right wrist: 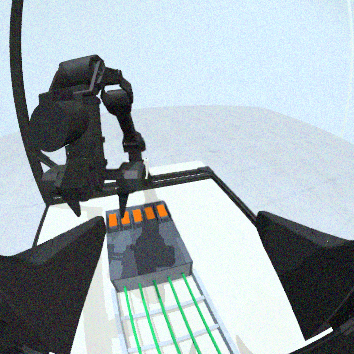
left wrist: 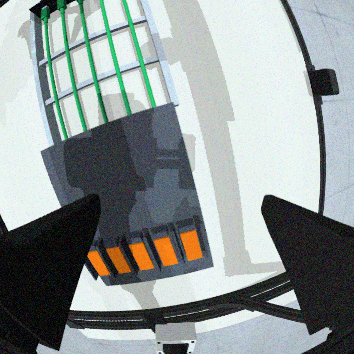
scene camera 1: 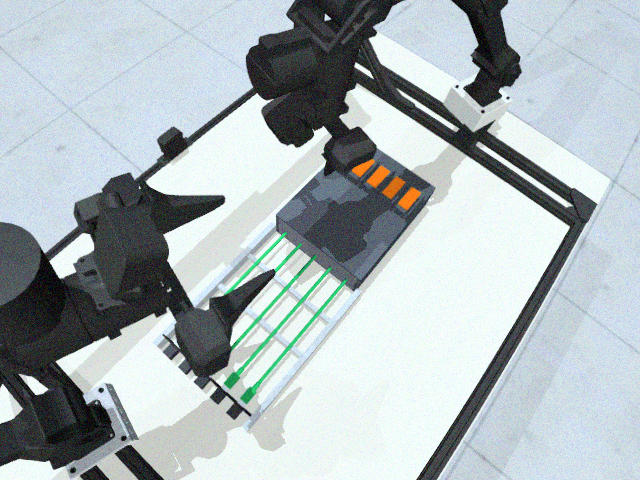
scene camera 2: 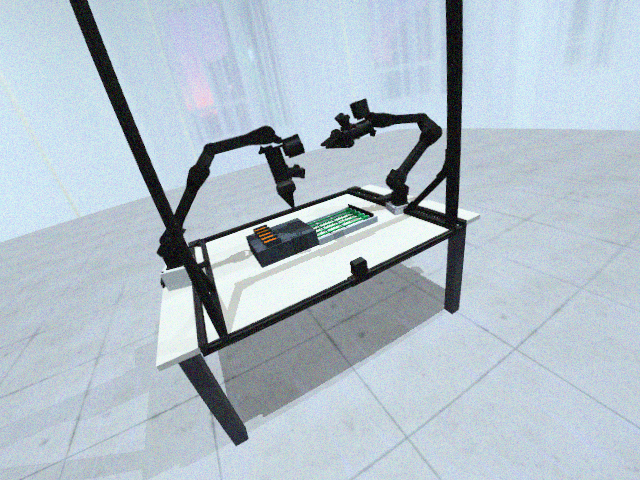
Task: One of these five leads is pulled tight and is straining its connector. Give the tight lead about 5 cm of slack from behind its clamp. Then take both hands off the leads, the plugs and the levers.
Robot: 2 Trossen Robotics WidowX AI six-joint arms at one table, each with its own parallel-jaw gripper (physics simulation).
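Places are measured from the left arm's base along level axes (x ahead, y right, z down), in metres.
Pixels of known places: left gripper, fingertip midpoint: [left wrist: 184, 203] [scene camera 1: 310, 153] [scene camera 2: 292, 204]; right gripper, fingertip midpoint: [right wrist: 182, 222] [scene camera 1: 248, 234] [scene camera 2: 323, 146]; left arm's base, origin of the base link: [left wrist: 174, 347] [scene camera 1: 482, 92] [scene camera 2: 176, 264]; right arm's base, origin of the base link: [scene camera 1: 87, 429] [scene camera 2: 399, 203].
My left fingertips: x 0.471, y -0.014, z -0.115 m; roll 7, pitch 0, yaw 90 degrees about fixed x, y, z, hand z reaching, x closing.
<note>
Ahead of a thing's pixels: the offset from my left fingertips to its top centre. "*": to the spot under its first point.
Several green leads {* dy -0.197, dx +0.143, dz +0.165 m} [scene camera 1: 299, 335] [right wrist: 201, 314] run side by side from the dark clamp box {dy -0.058, dx -0.076, dz +0.104 m} [scene camera 1: 361, 222] [scene camera 2: 289, 237] to green plugs {* dy -0.200, dx +0.270, dz +0.162 m} [scene camera 1: 232, 380] [left wrist: 45, 13]. All look nearly straight; which is tight I cannot tell. Orange levers [scene camera 1: 409, 198] [left wrist: 166, 251] line the box's far end. My left gripper [left wrist: 184, 203] [right wrist: 99, 216] is open and empty, above the lever end, one finger over the lever row in the right wrist view. My right gripper [scene camera 1: 248, 234] [right wrist: 182, 222] is open and empty, raised above the leads; it hides some plugs in scene camera 1.
A pale ladder-like frame [scene camera 1: 303, 359] lies under the leads, with dark sockets {* dy -0.242, dx +0.290, dz +0.160 m} [scene camera 1: 234, 411] at its end. A black rail [scene camera 1: 509, 315] borders the white table. A small black block {* dy +0.252, dx +0.149, dz +0.145 m} [scene camera 1: 172, 142] [scene camera 2: 358, 266] [left wrist: 325, 81] sits on the rail. Arm shadows cross the box.
</note>
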